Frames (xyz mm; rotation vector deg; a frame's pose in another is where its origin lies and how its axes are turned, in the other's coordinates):
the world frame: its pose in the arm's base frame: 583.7 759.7 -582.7 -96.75 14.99 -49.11
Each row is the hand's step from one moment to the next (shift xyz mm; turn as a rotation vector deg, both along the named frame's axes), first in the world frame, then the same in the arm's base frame.
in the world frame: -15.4 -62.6 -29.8 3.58 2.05 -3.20
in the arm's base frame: -46.8 6.0 53.1 0.96 -5.13 -0.23
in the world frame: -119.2 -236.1 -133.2 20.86 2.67 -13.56
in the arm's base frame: -233.5 42.6 177.1 6.53 -23.18 6.79
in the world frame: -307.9 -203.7 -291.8 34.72 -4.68 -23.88
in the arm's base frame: -462.7 23.8 82.5 7.62 -36.75 19.73
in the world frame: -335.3 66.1 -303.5 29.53 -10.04 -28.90
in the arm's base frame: -419.2 -52.5 -174.3 -0.75 -35.83 22.89
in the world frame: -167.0 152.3 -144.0 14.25 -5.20 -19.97
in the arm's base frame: -172.9 -57.7 -196.5 -4.42 -21.70 11.77
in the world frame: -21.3 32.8 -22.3 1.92 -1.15 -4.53
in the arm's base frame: -21.1 -14.4 -37.0 -1.92 -4.17 2.12
